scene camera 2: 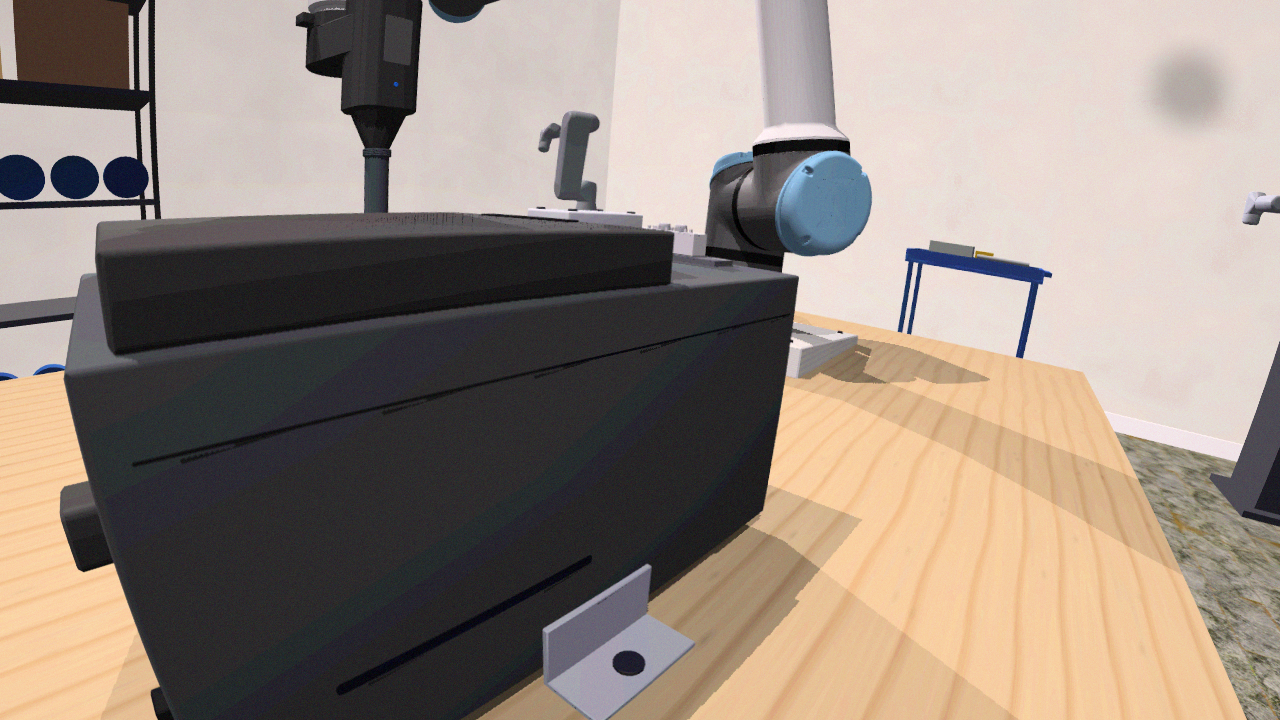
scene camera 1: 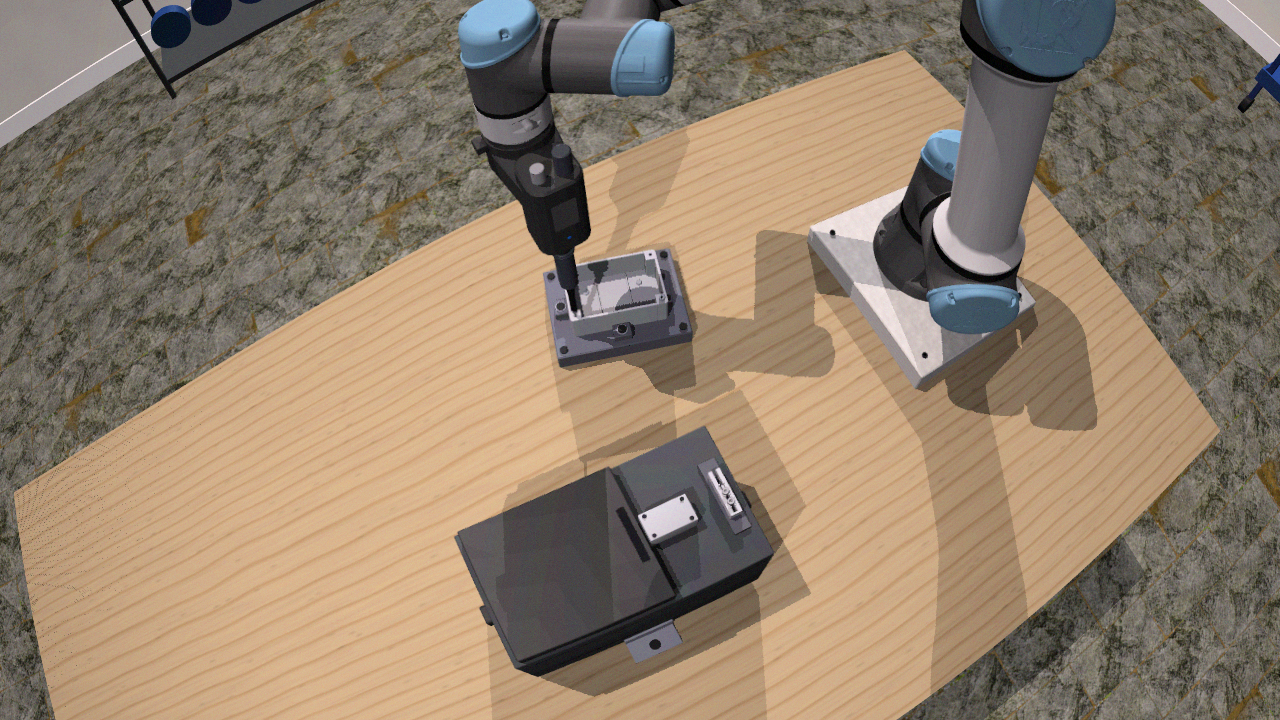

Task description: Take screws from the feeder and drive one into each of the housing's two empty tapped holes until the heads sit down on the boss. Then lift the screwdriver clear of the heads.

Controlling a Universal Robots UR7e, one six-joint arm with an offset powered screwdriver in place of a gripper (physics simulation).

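Note:
The open light-grey housing point(scene camera 1: 626, 318) sits on a dark fixture plate point(scene camera 1: 595, 347). My screwdriver point(scene camera 1: 577, 312) points down, with its bit tip at the housing's front-left corner in scene camera 1. In scene camera 2, its nose point(scene camera 2: 375, 183) shows above the feeder's far edge, and the tip is hidden behind the feeder. Whether a screw is on the bit, and how deep it sits, I cannot tell. The back-left corner hole is hidden by the tool. The dark screw feeder point(scene camera 1: 563, 573) point(scene camera 2: 447, 429) stands nearer the camera, with a pale screw rail point(scene camera 1: 725, 493) on top.
A small white block point(scene camera 1: 669, 517) lies on the feeder beside the rail. A metal bracket point(scene camera 1: 642, 637) point(scene camera 2: 597, 617) is at the feeder's foot. The arm's white base plate point(scene camera 1: 868, 291) is at the right. A blue cart point(scene camera 2: 1002, 263) stands behind the table.

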